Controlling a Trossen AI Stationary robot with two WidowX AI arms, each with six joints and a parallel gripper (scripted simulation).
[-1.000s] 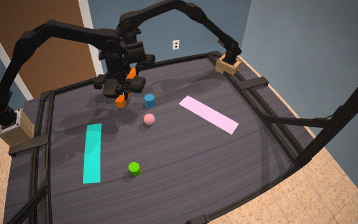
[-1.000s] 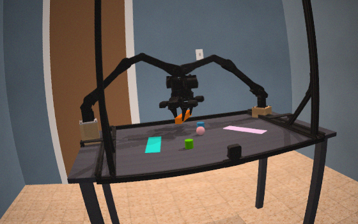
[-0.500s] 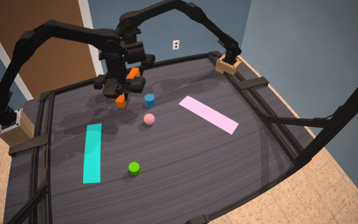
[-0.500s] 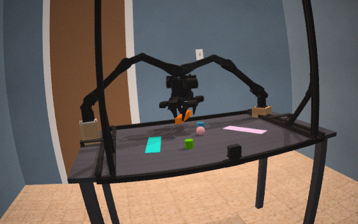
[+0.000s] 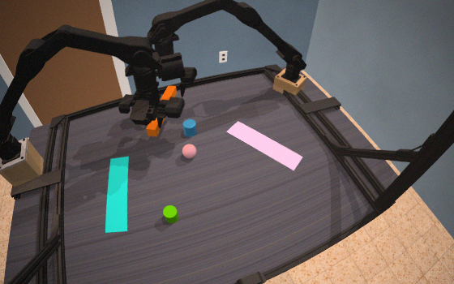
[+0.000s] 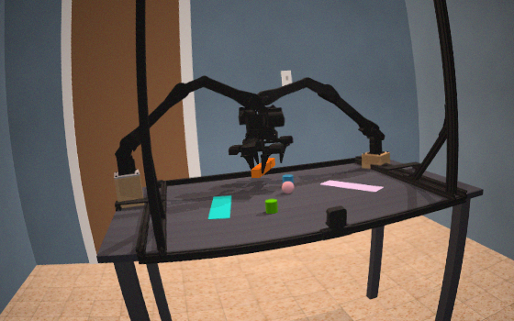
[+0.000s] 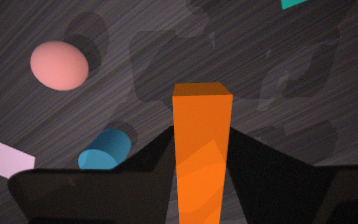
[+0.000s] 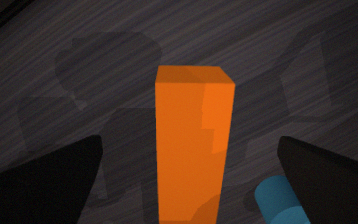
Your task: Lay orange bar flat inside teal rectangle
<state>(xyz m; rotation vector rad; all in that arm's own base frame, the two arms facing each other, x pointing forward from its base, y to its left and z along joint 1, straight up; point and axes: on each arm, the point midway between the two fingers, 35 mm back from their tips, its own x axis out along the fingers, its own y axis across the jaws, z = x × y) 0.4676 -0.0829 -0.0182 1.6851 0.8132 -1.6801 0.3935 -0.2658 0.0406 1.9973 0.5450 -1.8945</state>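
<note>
My right gripper is now 6 cm past the orange bar, 4 cm to the right of it and 3 cm above it. The rest, counted from my right hand: blue cylinder 13 cm behind, 2 cm to the right, 8 cm below; then lavender rectangle 28 cm behind, 21 cm to the right, 10 cm below; then pink ball 22 cm behind, 2 cm to the left, 8 cm below.
Now: the orange bar 60 mm ahead of my left hand, 40 mm to the right of it and 30 mm below it. From my left hand the other things lie so: teal rectangle (130 mm behind, 170 mm to the left, 90 mm below); blue cylinder (10 mm behind, 100 mm to the right, 70 mm below); pink ball (100 mm behind, 70 mm to the right, 70 mm below).
</note>
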